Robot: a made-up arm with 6 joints. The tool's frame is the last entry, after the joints. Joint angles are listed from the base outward.
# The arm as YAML. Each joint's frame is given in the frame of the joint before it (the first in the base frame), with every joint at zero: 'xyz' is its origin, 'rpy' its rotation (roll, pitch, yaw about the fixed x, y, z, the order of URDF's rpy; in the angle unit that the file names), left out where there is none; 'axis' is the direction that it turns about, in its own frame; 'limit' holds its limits. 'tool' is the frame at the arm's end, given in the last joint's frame.
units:
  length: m
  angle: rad
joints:
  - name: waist
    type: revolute
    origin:
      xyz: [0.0, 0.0, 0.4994]
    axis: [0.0, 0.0, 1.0]
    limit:
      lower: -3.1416
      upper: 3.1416
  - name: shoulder
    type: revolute
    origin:
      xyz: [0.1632, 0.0, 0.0]
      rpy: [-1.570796, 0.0, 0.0]
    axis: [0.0, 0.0, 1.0]
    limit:
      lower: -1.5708
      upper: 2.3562
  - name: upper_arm
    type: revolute
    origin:
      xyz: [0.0, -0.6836, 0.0]
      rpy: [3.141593, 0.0, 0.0]
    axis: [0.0, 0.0, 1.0]
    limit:
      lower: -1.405
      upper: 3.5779
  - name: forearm
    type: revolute
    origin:
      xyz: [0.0, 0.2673, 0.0]
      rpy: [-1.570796, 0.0, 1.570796]
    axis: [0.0, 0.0, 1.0]
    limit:
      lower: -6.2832
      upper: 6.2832
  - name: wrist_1
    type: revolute
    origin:
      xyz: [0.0, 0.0, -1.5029]
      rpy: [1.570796, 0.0, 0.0]
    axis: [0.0, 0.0, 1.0]
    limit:
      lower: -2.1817
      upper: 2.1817
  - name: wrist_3
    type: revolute
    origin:
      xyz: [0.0, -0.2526, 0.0]
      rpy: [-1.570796, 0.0, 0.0]
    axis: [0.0, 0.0, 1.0]
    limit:
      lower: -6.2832
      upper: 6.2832
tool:
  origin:
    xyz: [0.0, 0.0, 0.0]
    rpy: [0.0, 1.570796, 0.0]
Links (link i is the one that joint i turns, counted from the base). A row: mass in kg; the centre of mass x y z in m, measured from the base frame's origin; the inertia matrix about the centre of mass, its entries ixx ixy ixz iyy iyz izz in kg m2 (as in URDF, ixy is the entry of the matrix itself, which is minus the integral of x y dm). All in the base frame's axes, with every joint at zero. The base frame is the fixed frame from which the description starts. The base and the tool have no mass.
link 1: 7.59; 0.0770 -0.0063 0.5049; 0.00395 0 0 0.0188 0 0.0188
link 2: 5.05; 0.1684 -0.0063 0.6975; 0.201 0 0 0.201 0 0.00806
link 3: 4.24; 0.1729 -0.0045 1.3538; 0.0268 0 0 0.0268 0 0.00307
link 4: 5.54; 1.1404 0.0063 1.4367; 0.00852 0 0 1.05 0 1.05
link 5: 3.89; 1.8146 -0.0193 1.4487; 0.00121 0 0 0.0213 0 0.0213
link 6: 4.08; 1.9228 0.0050 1.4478; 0.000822 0 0 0.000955 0 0.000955
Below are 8 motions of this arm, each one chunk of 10 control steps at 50 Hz.
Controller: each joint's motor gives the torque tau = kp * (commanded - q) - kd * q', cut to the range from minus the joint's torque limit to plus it. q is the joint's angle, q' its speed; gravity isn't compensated. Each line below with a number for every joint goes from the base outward.
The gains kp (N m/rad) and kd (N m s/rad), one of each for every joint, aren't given. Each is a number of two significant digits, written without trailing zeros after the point. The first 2 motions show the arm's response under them.
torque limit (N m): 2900 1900 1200 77 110 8.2
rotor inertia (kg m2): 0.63 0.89 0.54 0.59 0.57 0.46
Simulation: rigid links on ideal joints. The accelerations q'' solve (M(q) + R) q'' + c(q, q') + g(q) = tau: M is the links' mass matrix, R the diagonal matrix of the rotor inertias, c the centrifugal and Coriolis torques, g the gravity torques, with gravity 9.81 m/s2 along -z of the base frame. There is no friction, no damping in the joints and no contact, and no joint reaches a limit. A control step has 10 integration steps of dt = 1/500 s. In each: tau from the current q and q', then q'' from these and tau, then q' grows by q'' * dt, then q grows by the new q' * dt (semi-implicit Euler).
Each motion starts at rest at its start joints. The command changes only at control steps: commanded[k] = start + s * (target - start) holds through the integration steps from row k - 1 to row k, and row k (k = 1, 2, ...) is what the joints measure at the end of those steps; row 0 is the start. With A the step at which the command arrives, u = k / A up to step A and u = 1 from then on. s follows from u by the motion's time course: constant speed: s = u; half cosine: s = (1 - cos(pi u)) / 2; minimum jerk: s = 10 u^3 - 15 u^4 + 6 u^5; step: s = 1 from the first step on.
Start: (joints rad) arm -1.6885 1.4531 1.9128 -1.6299 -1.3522 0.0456
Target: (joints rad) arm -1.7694 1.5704 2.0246 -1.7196 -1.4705 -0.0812
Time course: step
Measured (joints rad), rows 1 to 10:
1: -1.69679 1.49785 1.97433 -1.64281 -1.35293 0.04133
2: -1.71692 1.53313 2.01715 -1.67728 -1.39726 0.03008
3: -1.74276 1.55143 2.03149 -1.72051 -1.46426 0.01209
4: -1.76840 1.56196 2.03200 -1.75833 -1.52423 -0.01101
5: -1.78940 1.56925 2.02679 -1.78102 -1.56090 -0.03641
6: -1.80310 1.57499 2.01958 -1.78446 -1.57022 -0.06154
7: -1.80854 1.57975 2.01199 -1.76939 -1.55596 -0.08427
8: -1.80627 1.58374 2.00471 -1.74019 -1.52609 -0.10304
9: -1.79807 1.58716 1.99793 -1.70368 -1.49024 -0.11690
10: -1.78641 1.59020 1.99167 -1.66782 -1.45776 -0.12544
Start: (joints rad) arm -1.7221 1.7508 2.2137 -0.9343 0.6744 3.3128
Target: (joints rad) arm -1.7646 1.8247 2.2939 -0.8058 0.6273 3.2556
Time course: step
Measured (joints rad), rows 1 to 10:
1: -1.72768 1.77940 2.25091 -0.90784 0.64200 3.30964
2: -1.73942 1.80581 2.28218 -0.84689 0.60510 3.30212
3: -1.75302 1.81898 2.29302 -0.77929 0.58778 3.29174
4: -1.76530 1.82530 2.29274 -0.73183 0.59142 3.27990
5: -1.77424 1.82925 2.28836 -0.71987 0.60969 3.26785
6: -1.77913 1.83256 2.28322 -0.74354 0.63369 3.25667
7: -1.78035 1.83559 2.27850 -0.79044 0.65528 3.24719
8: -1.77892 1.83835 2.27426 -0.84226 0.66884 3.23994
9: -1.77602 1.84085 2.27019 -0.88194 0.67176 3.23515
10: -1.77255 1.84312 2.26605 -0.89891 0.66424 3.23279
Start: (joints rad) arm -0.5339 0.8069 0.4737 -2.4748 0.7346 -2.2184
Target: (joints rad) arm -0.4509 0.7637 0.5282 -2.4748 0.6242 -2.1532
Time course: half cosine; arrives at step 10
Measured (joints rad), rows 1 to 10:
1: -0.53371 0.80759 0.47324 -2.47427 0.73437 -2.21831
2: -0.53271 0.80857 0.47106 -2.47225 0.73346 -2.21782
3: -0.52995 0.80944 0.46749 -2.46835 0.73246 -2.21646
4: -0.52449 0.81002 0.46339 -2.46312 0.73147 -2.21372
5: -0.51576 0.81012 0.45967 -2.45828 0.72948 -2.20918
6: -0.50374 0.80956 0.45717 -2.45629 0.72469 -2.20267
7: -0.48904 0.80823 0.45656 -2.45955 0.71513 -2.19428
8: -0.47287 0.80612 0.45826 -2.46944 0.69946 -2.18445
9: -0.45682 0.80329 0.46235 -2.48566 0.67773 -2.17391
10: -0.44269 0.79990 0.46862 -2.50608 0.65162 -2.16359

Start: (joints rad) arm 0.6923 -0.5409 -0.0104 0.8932 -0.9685 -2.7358
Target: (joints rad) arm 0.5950 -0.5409 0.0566 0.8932 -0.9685 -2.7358
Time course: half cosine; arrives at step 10
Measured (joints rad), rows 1 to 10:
1: 0.69147 -0.54158 -0.01195 0.89173 -0.96897 -2.73578
2: 0.68784 -0.54158 -0.01373 0.88544 -0.97094 -2.73569
3: 0.67993 -0.54019 -0.01435 0.87354 -0.97340 -2.73547
4: 0.66785 -0.53773 -0.01361 0.85875 -0.97595 -2.73515
5: 0.65291 -0.53468 -0.01155 0.84560 -0.97911 -2.73476
6: 0.63684 -0.53156 -0.00827 0.83824 -0.98348 -2.73438
7: 0.62137 -0.52886 -0.00384 0.83895 -0.98921 -2.73409
8: 0.60799 -0.52698 0.00159 0.84772 -0.99591 -2.73396
9: 0.59800 -0.52626 0.00780 0.86257 -1.00279 -2.73404
10: 0.59243 -0.52689 0.01446 0.88037 -1.00888 -2.73437

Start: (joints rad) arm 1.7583 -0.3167 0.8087 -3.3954 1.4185 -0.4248
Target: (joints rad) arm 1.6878 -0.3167 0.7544 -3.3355 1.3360 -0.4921
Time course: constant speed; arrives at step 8
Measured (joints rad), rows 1 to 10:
1: 1.75279 -0.31831 0.80591 -3.39925 1.41952 -0.42526
2: 1.74488 -0.32021 0.80169 -3.40125 1.42197 -0.42690
3: 1.73636 -0.32180 0.79672 -3.39814 1.42306 -0.43018
4: 1.72761 -0.32295 0.79102 -3.38939 1.42068 -0.43530
5: 1.71873 -0.32360 0.78457 -3.37597 1.41392 -0.44229
6: 1.70977 -0.32373 0.77737 -3.35977 1.40296 -0.45096
7: 1.70075 -0.32335 0.76945 -3.34298 1.38884 -0.46102
8: 1.69174 -0.32253 0.76090 -3.32765 1.37300 -0.47209
9: 1.68811 -0.32040 0.75341 -3.31078 1.35875 -0.48334
10: 1.68713 -0.31748 0.74692 -3.29844 1.34879 -0.49372

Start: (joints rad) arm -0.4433 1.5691 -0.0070 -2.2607 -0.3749 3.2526
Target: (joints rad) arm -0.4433 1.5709 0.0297 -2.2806 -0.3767 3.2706
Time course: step
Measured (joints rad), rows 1 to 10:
1: -0.44312 1.57458 0.00016 -2.26224 -0.37281 3.25347
2: -0.44284 1.58058 0.00909 -2.26786 -0.36781 3.25575
3: -0.44277 1.58336 0.01495 -2.27617 -0.36249 3.25905
4: -0.44299 1.58379 0.01841 -2.28425 -0.35890 3.26292
5: -0.44340 1.58316 0.02075 -2.28965 -0.35779 3.26693
6: -0.44378 1.58222 0.02268 -2.29132 -0.35893 3.27072
7: -0.44399 1.58127 0.02442 -2.28961 -0.36161 3.27398
8: -0.44396 1.58041 0.02595 -2.28584 -0.36505 3.27650
9: -0.44374 1.57968 0.02721 -2.28169 -0.36857 3.27816
10: -0.44342 1.57911 0.02811 -2.27858 -0.37166 3.27895

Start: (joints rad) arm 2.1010 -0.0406 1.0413 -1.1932 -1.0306 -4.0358
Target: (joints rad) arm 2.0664 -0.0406 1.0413 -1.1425 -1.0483 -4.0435
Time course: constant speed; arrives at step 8
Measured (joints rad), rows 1 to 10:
1: 2.09862 -0.04087 1.04077 -1.19283 -1.03499 -4.03592
2: 2.09457 -0.04102 1.04019 -1.18921 -1.04417 -4.03627
3: 2.09022 -0.04103 1.03962 -1.18123 -1.05486 -4.03686
4: 2.08590 -0.04090 1.03895 -1.16977 -1.06474 -4.03771
5: 2.08155 -0.04065 1.03812 -1.15673 -1.07243 -4.03879
6: 2.07716 -0.04026 1.03710 -1.14404 -1.07729 -4.04005
7: 2.07272 -0.03970 1.03590 -1.13310 -1.07939 -4.04144
8: 2.06829 -0.03901 1.03457 -1.12455 -1.07937 -4.04288
9: 2.06615 -0.03823 1.03309 -1.11760 -1.07667 -4.04423
10: 2.06581 -0.03736 1.03155 -1.11387 -1.07274 -4.04536

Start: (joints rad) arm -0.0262 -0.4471 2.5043 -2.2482 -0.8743 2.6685
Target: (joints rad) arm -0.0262 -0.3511 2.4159 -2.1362 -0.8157 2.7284
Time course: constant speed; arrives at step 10
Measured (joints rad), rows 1 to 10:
1: -0.02619 -0.44631 2.50614 -2.24751 -0.87359 2.66879
2: -0.02614 -0.44451 2.50999 -2.24577 -0.87272 2.66978
3: -0.02604 -0.44189 2.51427 -2.24330 -0.87269 2.67175
4: -0.02594 -0.43857 2.51767 -2.24035 -0.87376 2.67486
5: -0.02589 -0.43443 2.51935 -2.23689 -0.87539 2.67914
6: -0.02589 -0.42933 2.51879 -2.23246 -0.87667 2.68452
7: -0.02596 -0.42315 2.51570 -2.22642 -0.87661 2.69085
8: -0.02607 -0.41582 2.50995 -2.21808 -0.87440 2.69795
9: -0.02617 -0.40735 2.50160 -2.20702 -0.86955 2.70561
10: -0.02626 -0.39777 2.49081 -2.19316 -0.86198 2.71360

